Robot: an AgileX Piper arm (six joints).
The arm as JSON. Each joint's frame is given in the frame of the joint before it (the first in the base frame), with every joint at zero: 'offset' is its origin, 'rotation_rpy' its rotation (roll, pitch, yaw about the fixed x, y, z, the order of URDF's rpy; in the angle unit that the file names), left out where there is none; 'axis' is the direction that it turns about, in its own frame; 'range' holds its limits. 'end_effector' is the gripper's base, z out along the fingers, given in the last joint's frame.
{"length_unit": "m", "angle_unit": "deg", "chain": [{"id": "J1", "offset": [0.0, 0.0, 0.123], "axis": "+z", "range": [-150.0, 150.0]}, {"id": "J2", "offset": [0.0, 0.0, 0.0], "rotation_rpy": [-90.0, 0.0, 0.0], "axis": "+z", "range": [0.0, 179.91]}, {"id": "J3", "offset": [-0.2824, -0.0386, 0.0], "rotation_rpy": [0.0, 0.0, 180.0], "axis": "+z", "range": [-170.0, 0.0]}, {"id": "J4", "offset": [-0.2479, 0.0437, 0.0], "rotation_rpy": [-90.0, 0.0, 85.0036], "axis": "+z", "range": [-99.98, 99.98]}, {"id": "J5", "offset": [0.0, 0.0, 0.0], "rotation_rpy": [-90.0, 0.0, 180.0], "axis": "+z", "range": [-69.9, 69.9]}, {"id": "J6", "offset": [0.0, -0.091, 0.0], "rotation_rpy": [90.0, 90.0, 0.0], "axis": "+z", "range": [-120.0, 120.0]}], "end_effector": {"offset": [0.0, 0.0, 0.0], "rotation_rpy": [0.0, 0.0, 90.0]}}
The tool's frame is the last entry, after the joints.
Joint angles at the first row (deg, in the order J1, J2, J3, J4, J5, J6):
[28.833, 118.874, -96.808, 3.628, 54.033, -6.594]
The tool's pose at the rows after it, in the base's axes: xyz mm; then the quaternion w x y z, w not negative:
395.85 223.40 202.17 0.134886 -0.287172 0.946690 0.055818
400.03 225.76 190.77 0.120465 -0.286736 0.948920 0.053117
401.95 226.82 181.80 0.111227 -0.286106 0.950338 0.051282
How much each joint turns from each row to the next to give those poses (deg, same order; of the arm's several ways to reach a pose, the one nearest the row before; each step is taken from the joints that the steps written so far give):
[0.000, 3.160, -3.159, 0.000, 2.428, 0.110]
[0.001, 2.176, -1.340, 0.000, 0.858, 0.128]
[-0.001, 1.322, -0.365, 0.000, 0.129, 0.094]

